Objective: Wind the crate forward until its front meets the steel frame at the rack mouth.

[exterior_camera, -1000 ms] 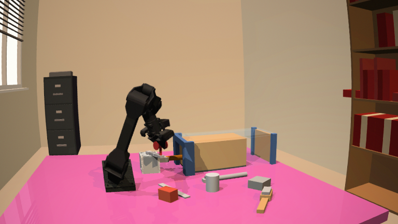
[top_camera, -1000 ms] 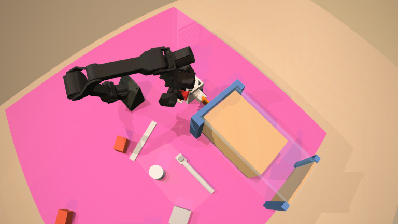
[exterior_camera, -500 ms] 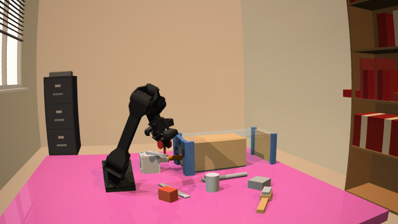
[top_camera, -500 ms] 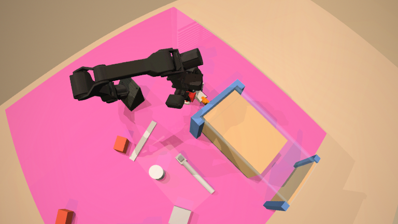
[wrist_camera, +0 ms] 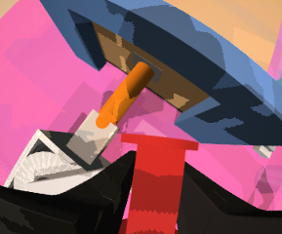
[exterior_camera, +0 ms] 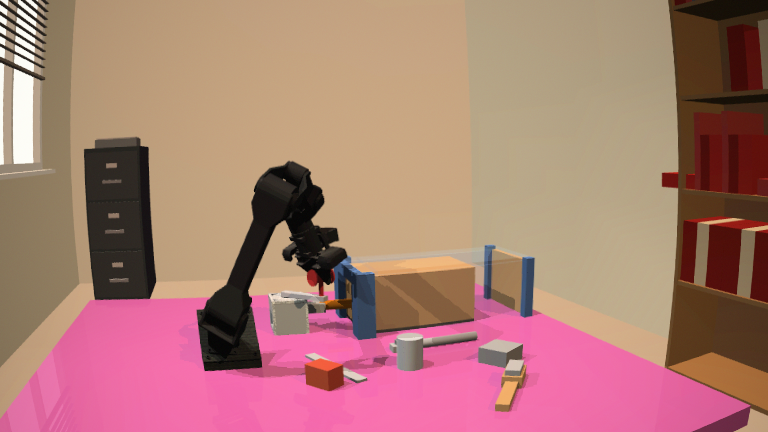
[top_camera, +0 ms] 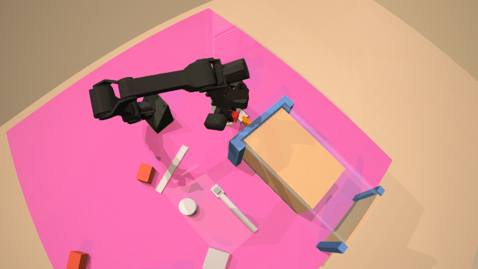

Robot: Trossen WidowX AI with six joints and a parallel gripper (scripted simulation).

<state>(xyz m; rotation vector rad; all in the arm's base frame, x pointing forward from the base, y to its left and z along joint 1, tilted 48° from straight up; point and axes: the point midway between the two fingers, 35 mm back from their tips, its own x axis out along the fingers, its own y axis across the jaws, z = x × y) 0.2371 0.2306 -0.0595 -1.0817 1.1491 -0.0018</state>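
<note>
My gripper tip is now 1 cm past the red knob and 1 cm to the left of it. The rest, counted from my gripper tip: blue steel frame 7 cm ahead, 6 cm to the left, 2 cm below; winch 11 cm behind, 4 cm to the left, 10 cm below; winch handle 4 cm behind, 1 cm to the left, 3 cm below.
</note>
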